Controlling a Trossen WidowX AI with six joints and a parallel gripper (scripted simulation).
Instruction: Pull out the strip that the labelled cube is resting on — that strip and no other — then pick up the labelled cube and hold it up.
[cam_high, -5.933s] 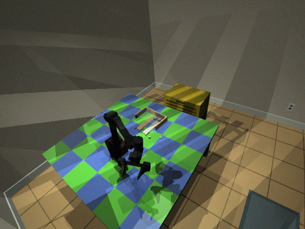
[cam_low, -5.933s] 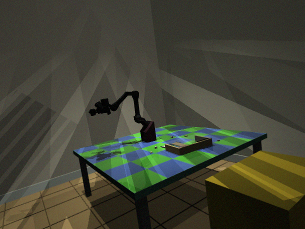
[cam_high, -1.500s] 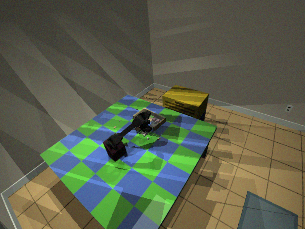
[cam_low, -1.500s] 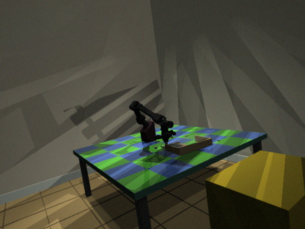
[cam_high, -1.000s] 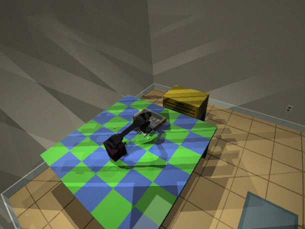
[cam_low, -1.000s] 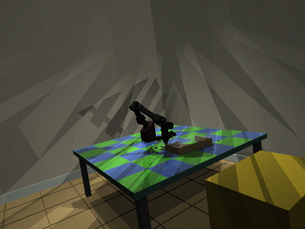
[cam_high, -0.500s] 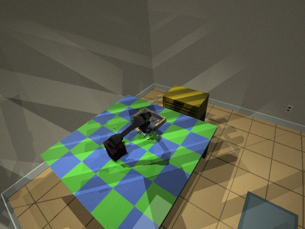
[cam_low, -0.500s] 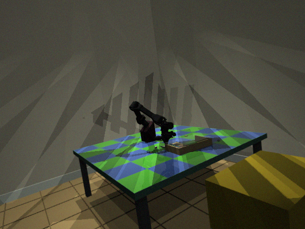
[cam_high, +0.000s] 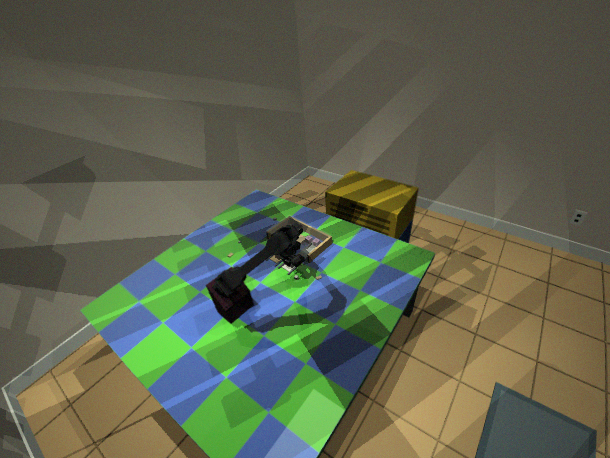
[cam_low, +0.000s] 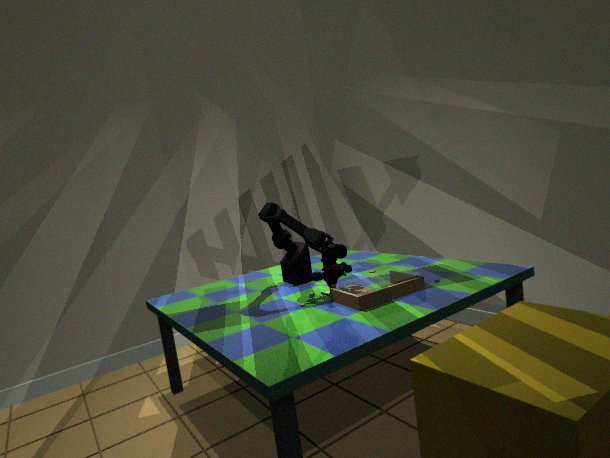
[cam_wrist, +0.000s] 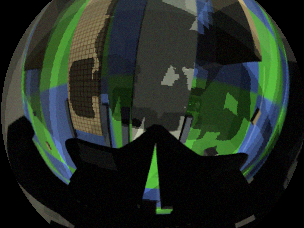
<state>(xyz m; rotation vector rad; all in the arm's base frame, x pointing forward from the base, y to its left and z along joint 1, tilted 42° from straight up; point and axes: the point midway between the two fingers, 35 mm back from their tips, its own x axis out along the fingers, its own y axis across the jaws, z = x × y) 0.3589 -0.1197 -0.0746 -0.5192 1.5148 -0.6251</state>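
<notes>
Now: the strip 100 mm ahead of my gripper tip.
</notes>
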